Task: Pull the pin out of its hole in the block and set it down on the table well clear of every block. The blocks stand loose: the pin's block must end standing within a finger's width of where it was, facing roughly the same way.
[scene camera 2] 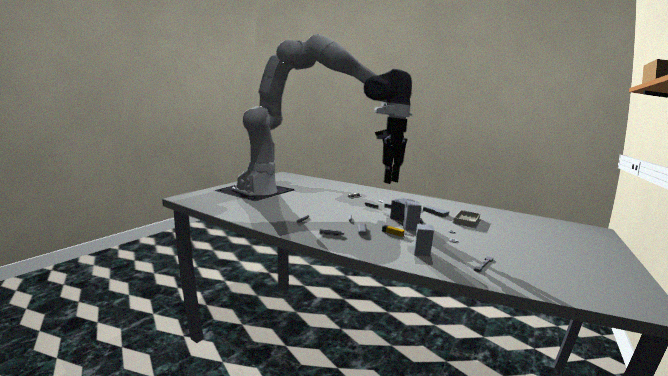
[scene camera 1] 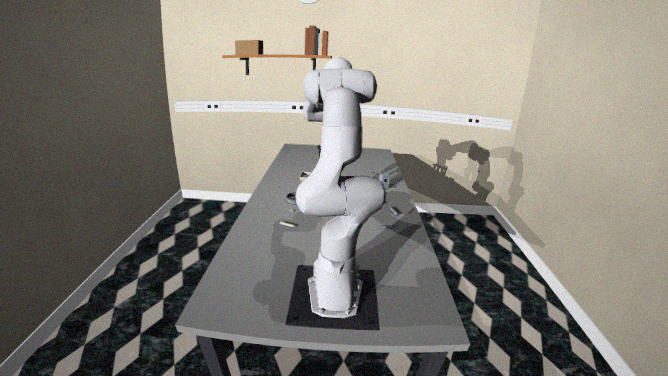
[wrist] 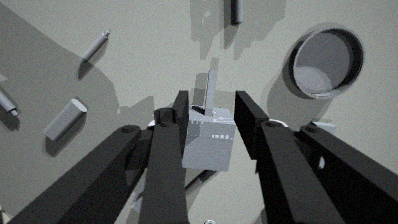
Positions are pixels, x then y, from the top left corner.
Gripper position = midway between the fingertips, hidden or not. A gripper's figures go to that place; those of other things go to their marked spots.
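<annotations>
My gripper (wrist: 211,105) sits 17 cm from the lens, and there's a grey block (wrist: 209,140) that's 25 cm from the lens. You'd find a round dish (wrist: 330,63) too, 35 cm from the lens; the marked spots on that dish and the block are 21 cm apart.
</annotations>
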